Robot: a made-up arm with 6 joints.
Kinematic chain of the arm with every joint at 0, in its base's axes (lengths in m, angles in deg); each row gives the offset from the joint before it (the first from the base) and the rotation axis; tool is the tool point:
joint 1: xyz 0 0 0.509 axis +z
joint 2: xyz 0.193 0 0 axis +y
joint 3: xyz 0 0 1.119 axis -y
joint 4: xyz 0 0 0.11 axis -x
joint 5: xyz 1.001 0 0 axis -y
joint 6: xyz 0.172 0 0 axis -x
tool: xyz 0 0 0
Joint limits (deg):
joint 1: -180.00..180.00
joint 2: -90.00..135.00
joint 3: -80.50..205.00
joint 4: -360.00..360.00
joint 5: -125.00..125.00
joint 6: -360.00..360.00
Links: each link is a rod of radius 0.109 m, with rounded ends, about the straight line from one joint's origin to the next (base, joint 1, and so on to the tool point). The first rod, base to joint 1, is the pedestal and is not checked.
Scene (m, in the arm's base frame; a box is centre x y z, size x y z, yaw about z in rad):
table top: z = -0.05
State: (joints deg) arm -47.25 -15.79 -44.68 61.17 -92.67 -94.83
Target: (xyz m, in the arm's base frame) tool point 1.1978 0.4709 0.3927
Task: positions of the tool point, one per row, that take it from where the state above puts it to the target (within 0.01 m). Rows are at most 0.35 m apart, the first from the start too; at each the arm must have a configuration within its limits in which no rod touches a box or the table.
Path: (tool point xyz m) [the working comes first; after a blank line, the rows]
Joints at the target: 27.91 40.57 -30.29 58.54 -80.17 -94.83
Straight joint move there: clear.

1: 0.6486 -0.6320 1.0564
2: 0.8743 -0.5181 0.9604
3: 1.0626 -0.3316 0.8436
4: 1.1896 -0.0881 0.7082
5: 1.2375 0.1889 0.5568
6: 1.1979 0.4709 0.3927

